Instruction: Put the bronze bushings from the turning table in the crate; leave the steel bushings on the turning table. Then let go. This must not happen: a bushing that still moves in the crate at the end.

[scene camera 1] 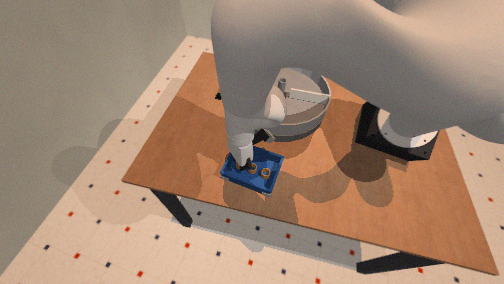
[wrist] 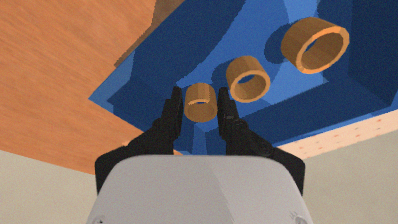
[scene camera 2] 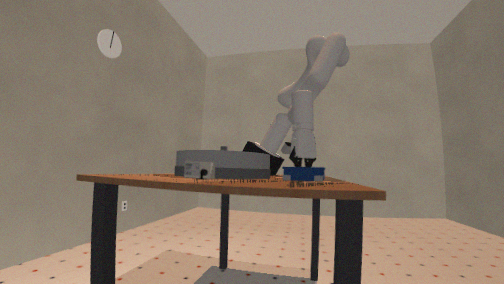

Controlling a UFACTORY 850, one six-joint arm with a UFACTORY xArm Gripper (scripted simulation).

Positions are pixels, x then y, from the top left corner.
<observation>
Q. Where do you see a bronze bushing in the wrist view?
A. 257,87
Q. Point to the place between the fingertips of the gripper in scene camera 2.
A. At 303,177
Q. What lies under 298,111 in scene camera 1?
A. A grey turning table.
</observation>
